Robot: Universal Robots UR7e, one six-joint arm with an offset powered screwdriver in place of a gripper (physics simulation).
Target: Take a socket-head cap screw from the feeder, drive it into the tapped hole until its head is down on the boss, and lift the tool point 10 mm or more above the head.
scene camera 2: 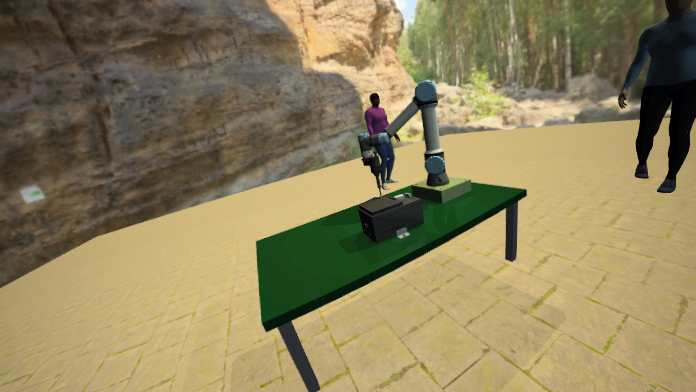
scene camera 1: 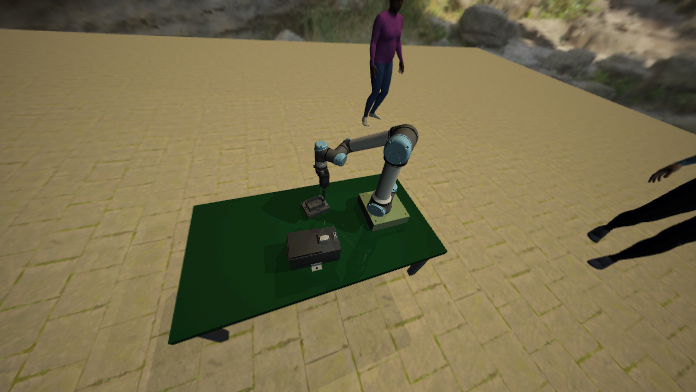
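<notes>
My screwdriver (scene camera 1: 324, 198) (scene camera 2: 380, 193) points down from the wrist, with its slim bit upright. In scene camera 1 the bit's tip is at the right corner of the small grey housing (scene camera 1: 306, 208); whether it touches cannot be told. The housing does not show in scene camera 2, where the tip is seen just above the far edge of the feeder. The feeder, a dark box (scene camera 1: 303, 246) (scene camera 2: 397, 223), stands nearer the cameras, with a light plate on top. The screw, the tapped hole and the boss are too small to make out, so whether the bit carries a screw cannot be told.
The arm stands on a pale green block (scene camera 1: 392, 219) (scene camera 2: 455, 191) at the right of the green table (scene camera 1: 225, 280) (scene camera 2: 310, 280). A small metal tab (scene camera 1: 316, 267) (scene camera 2: 402, 233) is at the feeder's front. A person in purple (scene camera 1: 387, 37) (scene camera 2: 376, 120) is beyond the table; another (scene camera 1: 655, 210) (scene camera 2: 670, 60) is at the right.
</notes>
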